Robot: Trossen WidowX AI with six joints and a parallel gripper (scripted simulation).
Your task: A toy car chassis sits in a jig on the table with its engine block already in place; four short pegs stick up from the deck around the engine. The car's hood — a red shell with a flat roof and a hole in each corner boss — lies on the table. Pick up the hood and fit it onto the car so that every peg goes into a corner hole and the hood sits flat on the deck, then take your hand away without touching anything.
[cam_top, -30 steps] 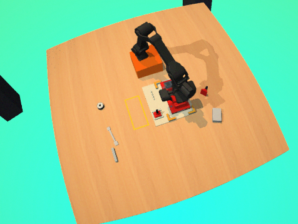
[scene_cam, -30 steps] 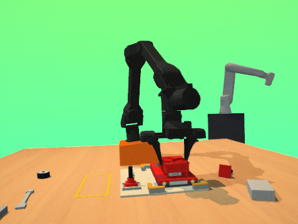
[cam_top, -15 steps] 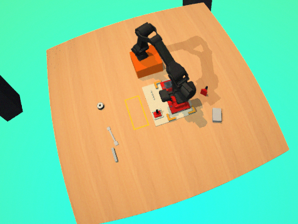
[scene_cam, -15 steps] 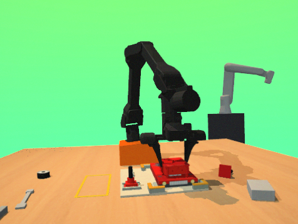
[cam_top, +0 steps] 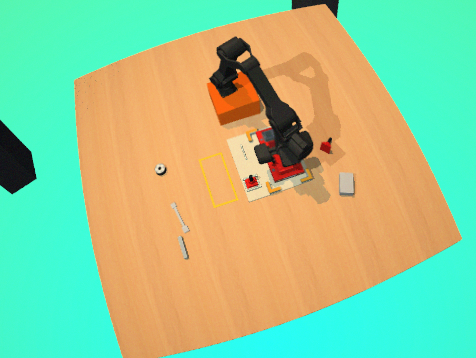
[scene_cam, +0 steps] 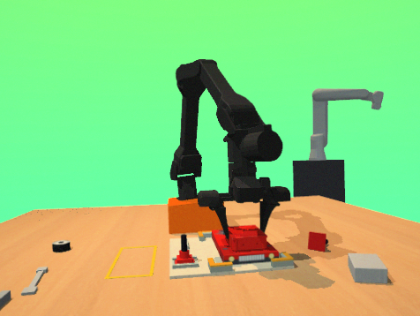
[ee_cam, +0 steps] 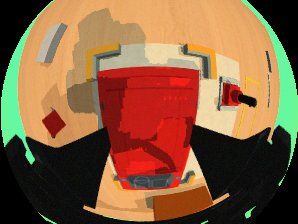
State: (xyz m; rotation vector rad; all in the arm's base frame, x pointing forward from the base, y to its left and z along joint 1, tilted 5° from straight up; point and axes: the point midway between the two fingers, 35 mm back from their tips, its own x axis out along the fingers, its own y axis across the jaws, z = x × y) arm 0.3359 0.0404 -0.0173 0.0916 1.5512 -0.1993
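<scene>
The red hood is right at my gripper tip. Round my gripper tip: black wheel: 390 mm to the right, 200 mm behind, 30 mm below; then grey engine block: 20 mm below.
</scene>
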